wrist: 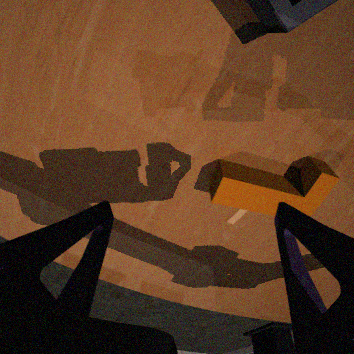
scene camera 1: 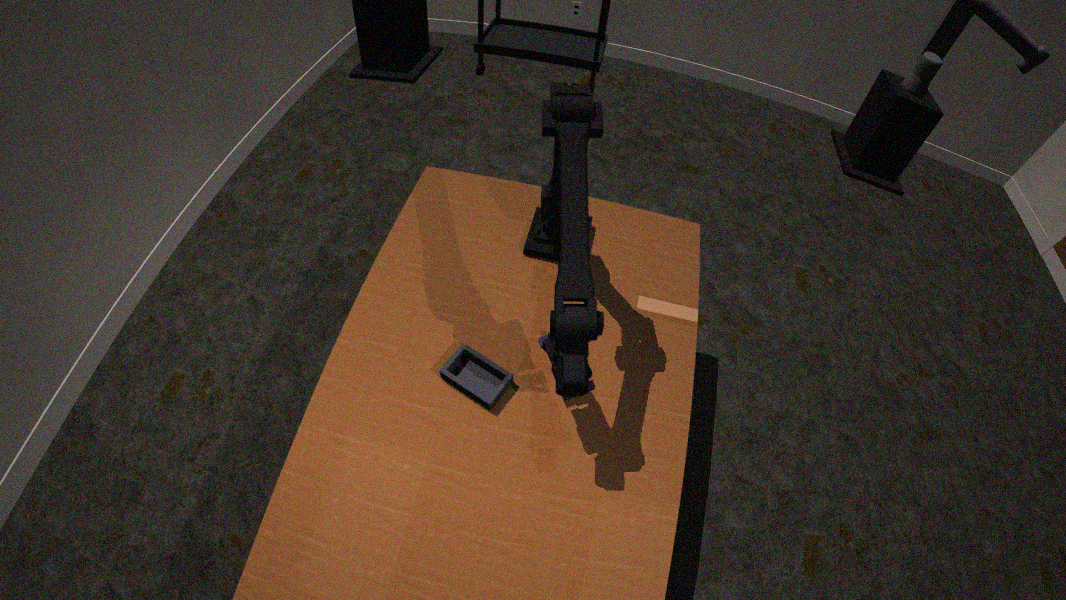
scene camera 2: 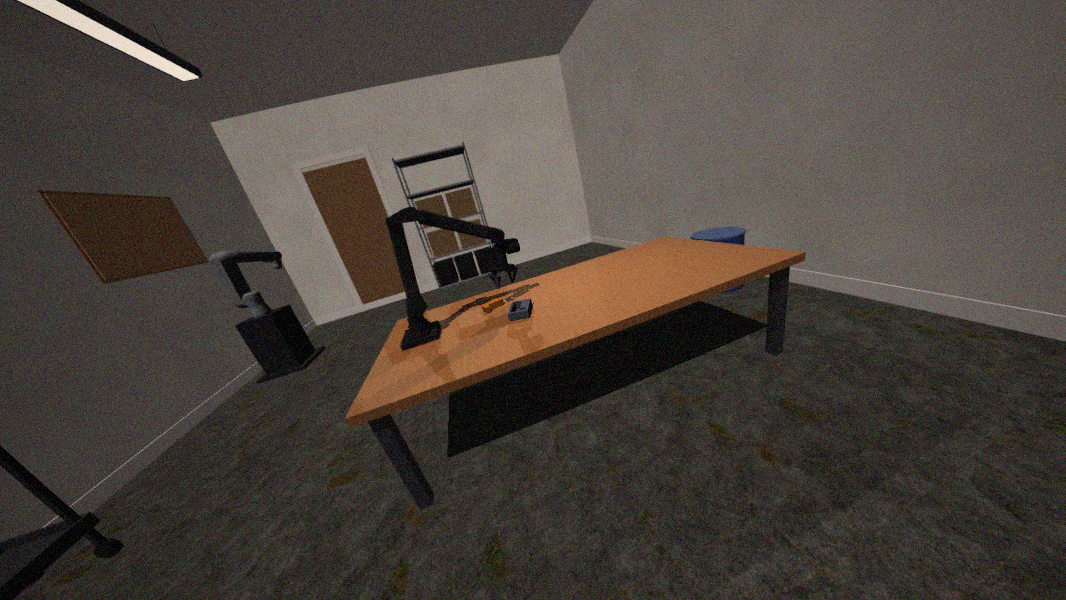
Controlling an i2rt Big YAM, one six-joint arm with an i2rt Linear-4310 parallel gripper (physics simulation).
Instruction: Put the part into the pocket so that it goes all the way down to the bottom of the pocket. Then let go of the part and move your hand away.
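Note:
The part is an orange L-shaped block lying on the table. It does not show in scene camera 1, where the arm covers that area. The pocket is a dark blue-grey open rectangular box on the table. It looks empty in scene camera 1; part of it shows at the top right in the wrist view. My gripper is open and empty, above the table. In the wrist view the part is right of centre, beyond the right fingertip.
The arm's base stands at the table's far end in scene camera 1. A pale strip is on the wooden table near its right edge. A cart and a second arm on a pedestal stand on the floor away from the table.

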